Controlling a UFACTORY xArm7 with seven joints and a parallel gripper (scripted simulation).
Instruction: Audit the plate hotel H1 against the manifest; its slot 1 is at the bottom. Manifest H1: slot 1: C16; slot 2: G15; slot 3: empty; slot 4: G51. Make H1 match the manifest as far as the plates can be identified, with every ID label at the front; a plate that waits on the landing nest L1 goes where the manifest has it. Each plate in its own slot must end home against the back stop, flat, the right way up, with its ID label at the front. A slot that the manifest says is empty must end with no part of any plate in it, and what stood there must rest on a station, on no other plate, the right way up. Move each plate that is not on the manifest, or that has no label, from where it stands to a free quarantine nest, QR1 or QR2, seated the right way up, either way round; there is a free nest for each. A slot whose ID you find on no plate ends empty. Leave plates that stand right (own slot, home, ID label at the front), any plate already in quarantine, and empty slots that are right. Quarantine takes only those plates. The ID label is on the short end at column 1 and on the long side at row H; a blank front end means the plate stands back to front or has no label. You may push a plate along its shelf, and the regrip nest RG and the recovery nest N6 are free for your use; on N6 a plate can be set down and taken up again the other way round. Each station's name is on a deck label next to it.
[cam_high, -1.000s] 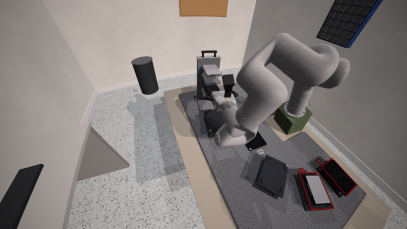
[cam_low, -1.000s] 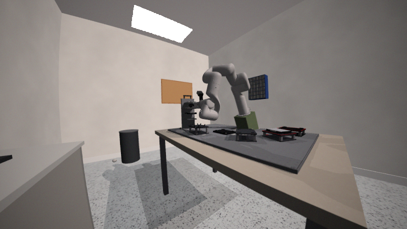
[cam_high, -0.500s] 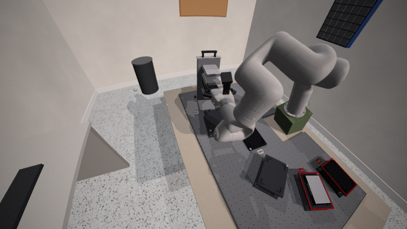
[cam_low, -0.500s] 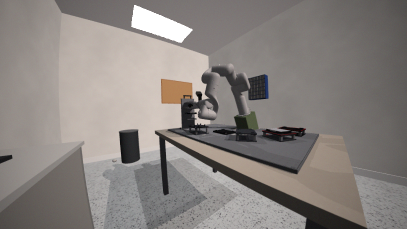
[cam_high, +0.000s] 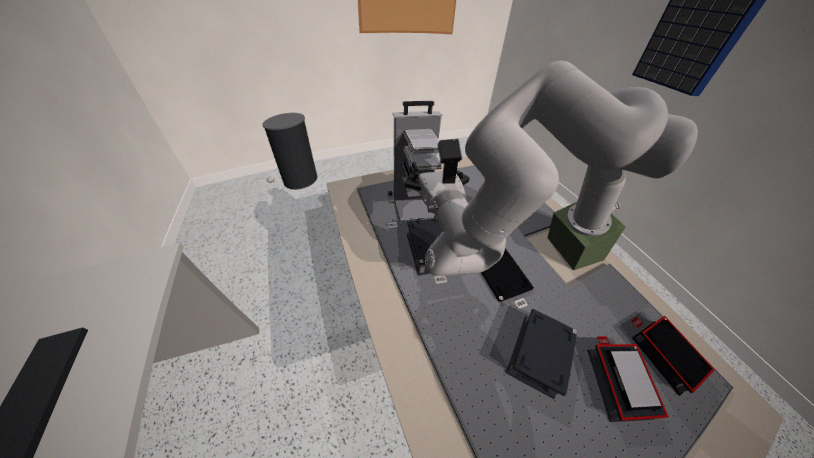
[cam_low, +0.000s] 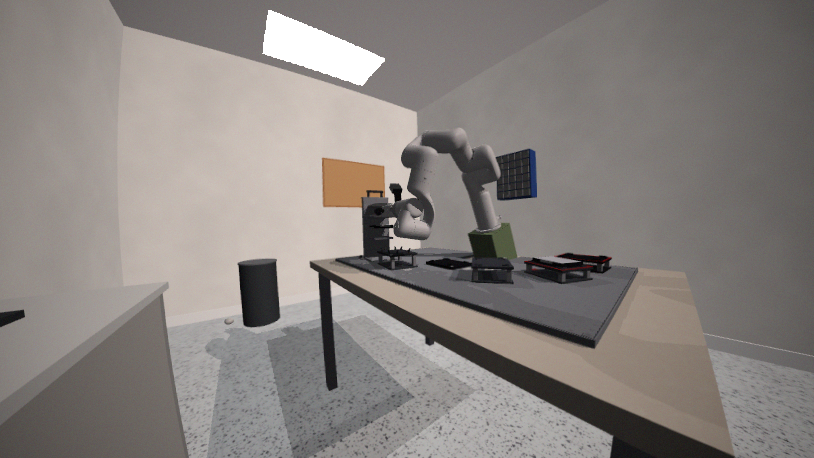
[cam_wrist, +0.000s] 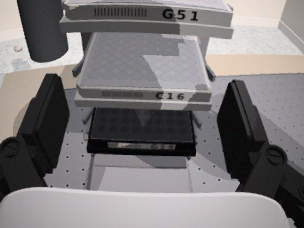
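Now: hand 90 mm to the left of the dark plate and 70 mm above it. Round my hand: red-framed nest: 530 mm behind, 590 mm to the left, 200 mm below; then RG label: 200 mm to the left, 240 mm below; then H1 deck label: 100 mm ahead, 40 mm to the right, 240 mm below.
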